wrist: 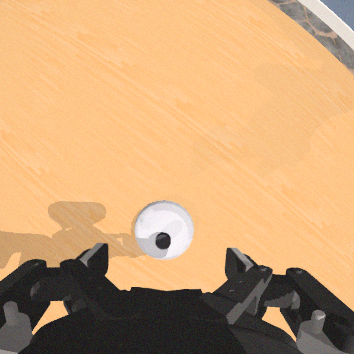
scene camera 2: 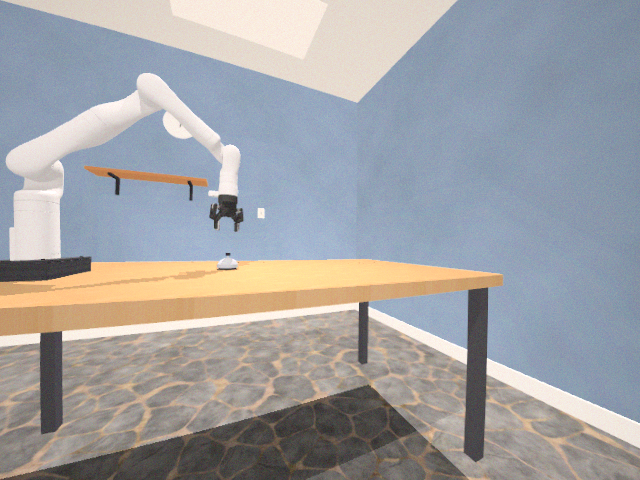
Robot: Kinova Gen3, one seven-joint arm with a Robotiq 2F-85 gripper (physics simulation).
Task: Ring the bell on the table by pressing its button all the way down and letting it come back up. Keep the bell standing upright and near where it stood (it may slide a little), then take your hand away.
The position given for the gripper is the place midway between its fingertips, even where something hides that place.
In view: the gripper (scene camera 2: 227, 231) and a white domed bell (wrist: 167, 216).
The gripper is seen too in the wrist view (wrist: 166, 258).
